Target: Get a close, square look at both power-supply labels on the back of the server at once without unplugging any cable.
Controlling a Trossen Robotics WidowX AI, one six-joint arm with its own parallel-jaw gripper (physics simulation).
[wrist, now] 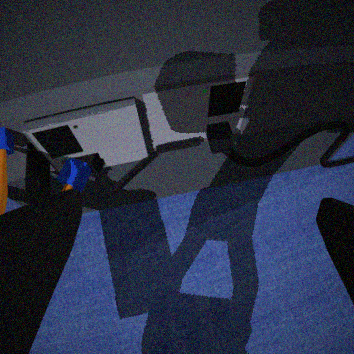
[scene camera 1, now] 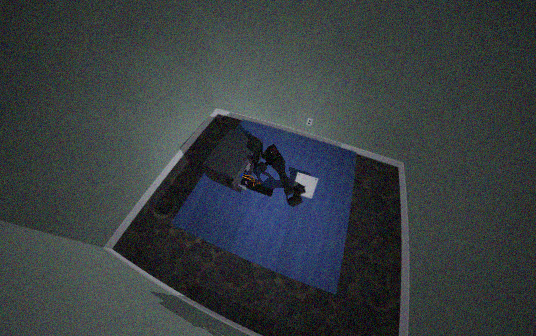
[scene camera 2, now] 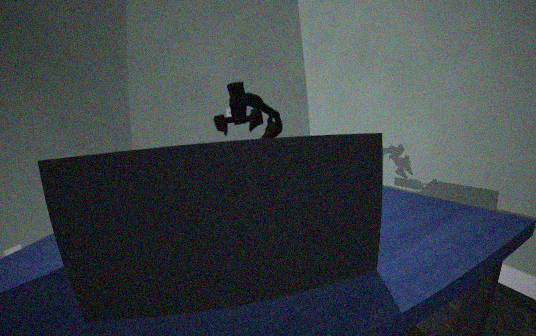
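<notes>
My gripper [scene camera 2: 237, 132] open, empty, holding nothing. Gripper [wrist: 203, 206] visible there also.
</notes>
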